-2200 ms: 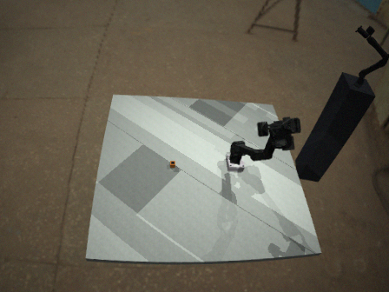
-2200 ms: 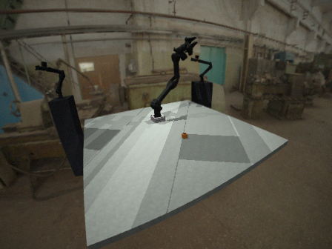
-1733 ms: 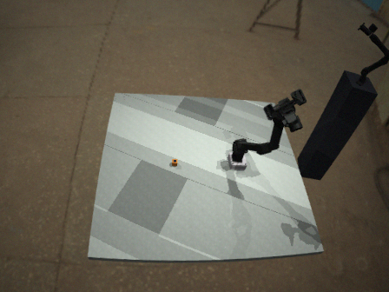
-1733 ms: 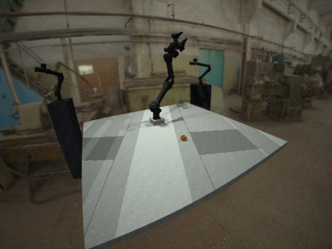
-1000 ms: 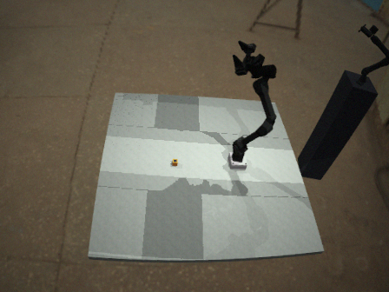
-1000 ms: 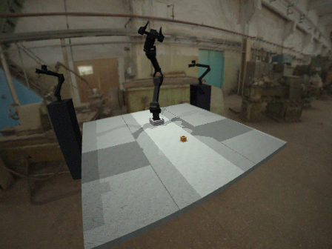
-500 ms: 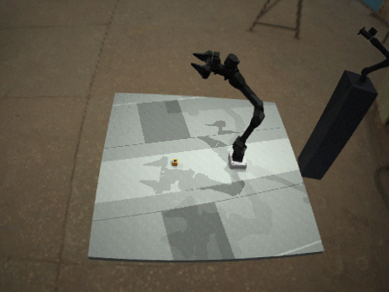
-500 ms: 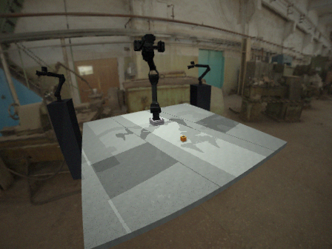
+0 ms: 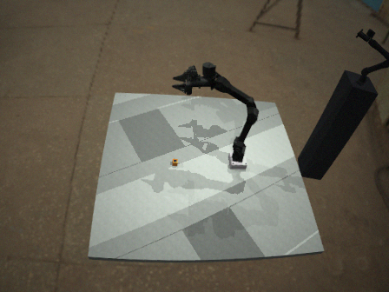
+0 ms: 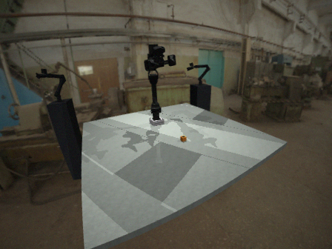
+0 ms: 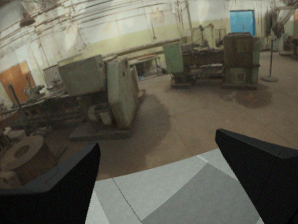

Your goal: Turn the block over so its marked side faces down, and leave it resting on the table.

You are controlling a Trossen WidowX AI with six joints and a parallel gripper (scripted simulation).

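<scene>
My gripper tip is now 80 mm past the orange block, 120 mm to the right of it and 490 mm above it.
</scene>
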